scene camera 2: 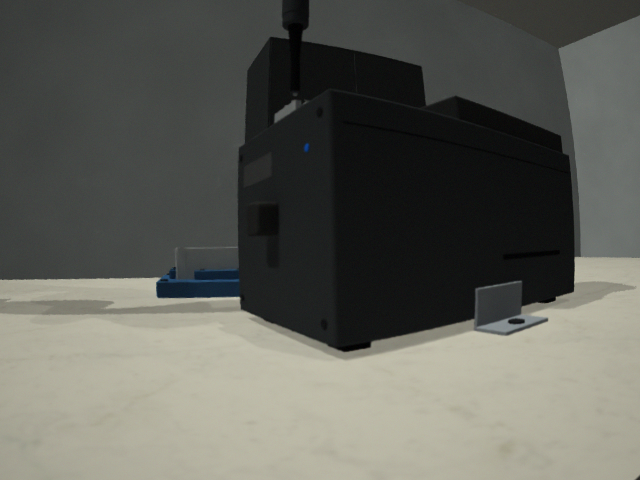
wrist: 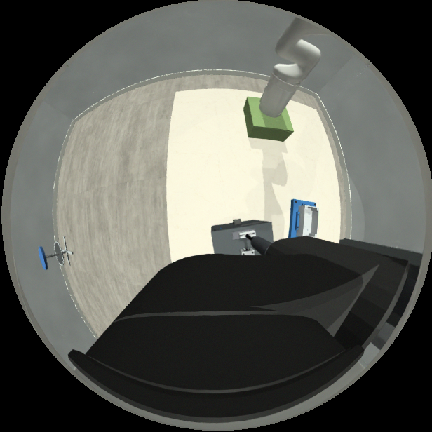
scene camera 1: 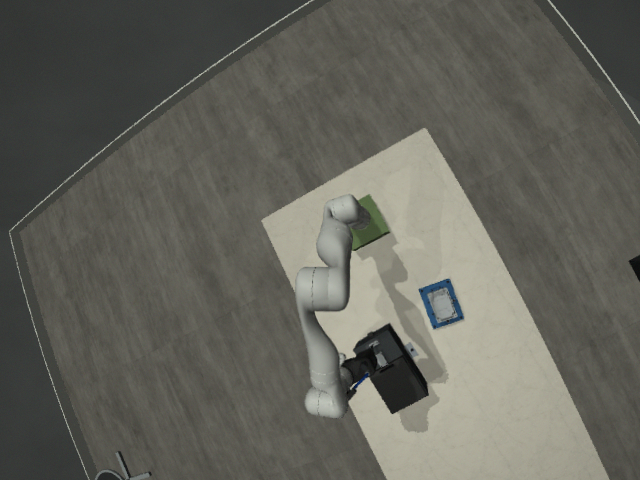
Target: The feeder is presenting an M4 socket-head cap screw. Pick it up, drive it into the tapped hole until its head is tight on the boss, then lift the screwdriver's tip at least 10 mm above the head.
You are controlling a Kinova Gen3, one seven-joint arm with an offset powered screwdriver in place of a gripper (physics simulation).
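Observation:
My screwdriver (scene camera 2: 294, 94) (wrist: 248, 236) stands upright with its tip just above the pale pick-up block on top of the black feeder (scene camera 1: 400, 384) (scene camera 2: 439, 217) (wrist: 225, 242). A tiny pale piece, which looks like the cap screw (scene camera 2: 294, 95), sits at the end of the black bit. In scene camera 1 the tip is hidden by the tool and arm. The pale grey workpiece (scene camera 1: 442, 304) (scene camera 2: 206, 255) (wrist: 308, 220) sits in a blue fixture (scene camera 1: 429, 310) (scene camera 2: 199, 288) (wrist: 294, 220), apart from the feeder. Its tapped hole is too small to make out.
A green block (scene camera 1: 379, 227) (wrist: 267, 133) is at the arm's base. A small grey angle bracket (scene camera 1: 410, 349) (scene camera 2: 497, 305) stands beside the feeder's long side. The feeder's raised black housing rises behind the bit in scene camera 2. A stool (wrist: 60, 253) stands on the floor.

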